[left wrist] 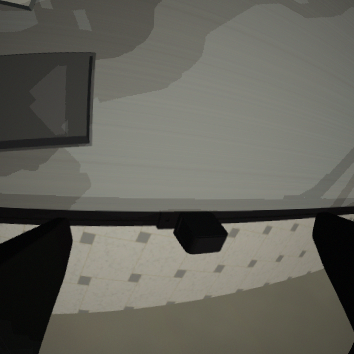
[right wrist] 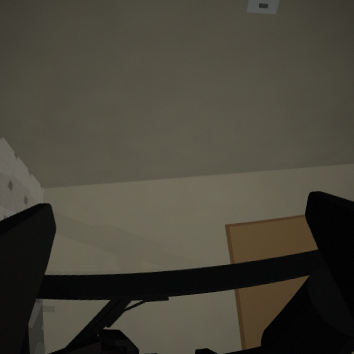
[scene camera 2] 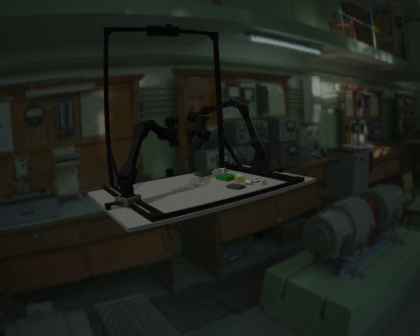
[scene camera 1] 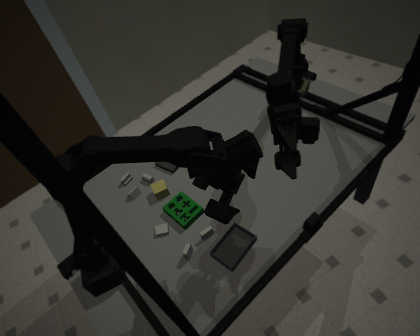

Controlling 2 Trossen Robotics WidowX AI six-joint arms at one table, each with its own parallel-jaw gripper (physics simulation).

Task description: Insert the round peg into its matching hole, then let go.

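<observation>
A small pale cylinder (scene camera 1: 147, 178), which looks like the round peg, lies on its side on the table behind the yellow block. The green board (scene camera 1: 183, 210) (scene camera 2: 225, 177) lies on the table with several dark shaped holes; which one is round is too small to tell surely. My left gripper (scene camera 1: 239, 192) (left wrist: 196, 229) is open and empty, high above the table on the right side of the board in scene camera 1. My right gripper (scene camera 1: 291, 161) (right wrist: 182, 211) is open and empty, raised farther to the right. The peg and board do not show in either wrist view.
A yellow block (scene camera 1: 160, 189) (scene camera 2: 239, 178) stands beside the board. Pale pieces (scene camera 1: 126, 178) (scene camera 1: 133, 192) (scene camera 1: 161, 230) (scene camera 1: 206, 232) (scene camera 1: 187, 250) lie around it. A dark tray (scene camera 1: 246, 231) (left wrist: 92, 100) lies near the frame's edge. The left arm partly hides a dark flat piece (scene camera 1: 167, 165).
</observation>
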